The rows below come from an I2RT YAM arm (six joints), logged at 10 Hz.
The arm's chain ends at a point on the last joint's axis. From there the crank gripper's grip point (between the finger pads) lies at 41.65 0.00 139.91 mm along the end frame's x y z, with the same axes.
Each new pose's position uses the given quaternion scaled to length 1; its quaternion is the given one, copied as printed.
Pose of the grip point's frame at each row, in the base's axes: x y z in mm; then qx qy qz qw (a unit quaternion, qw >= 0):
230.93, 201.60, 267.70, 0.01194, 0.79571, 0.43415, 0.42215
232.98, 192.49, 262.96, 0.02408, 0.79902, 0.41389, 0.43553
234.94, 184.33, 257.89, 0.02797, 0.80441, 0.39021, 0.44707
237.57, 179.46, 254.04, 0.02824, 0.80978, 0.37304, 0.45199
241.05, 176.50, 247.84, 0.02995, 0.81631, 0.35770, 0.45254
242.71, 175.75, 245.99, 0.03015, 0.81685, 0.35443, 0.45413
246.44, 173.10, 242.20, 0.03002, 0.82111, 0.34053, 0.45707
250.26, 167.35, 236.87, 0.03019, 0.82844, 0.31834, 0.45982
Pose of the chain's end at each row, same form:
162.28, 90.29, 332.55, 0.01194, 0.79571, 0.43415, 0.42215
158.62, 86.27, 330.02, 0.02408, 0.79902, 0.41389, 0.43553
156.19, 83.59, 328.31, 0.02797, 0.80441, 0.39021, 0.44707
156.77, 82.55, 327.46, 0.02824, 0.80978, 0.37304, 0.45199
159.20, 83.07, 324.52, 0.02995, 0.81631, 0.35770, 0.45254
160.31, 83.11, 323.05, 0.03015, 0.81685, 0.35443, 0.45413
162.73, 83.68, 321.61, 0.03002, 0.82111, 0.34053, 0.45707
164.94, 83.16, 320.19, 0.03019, 0.82844, 0.31834, 0.45982

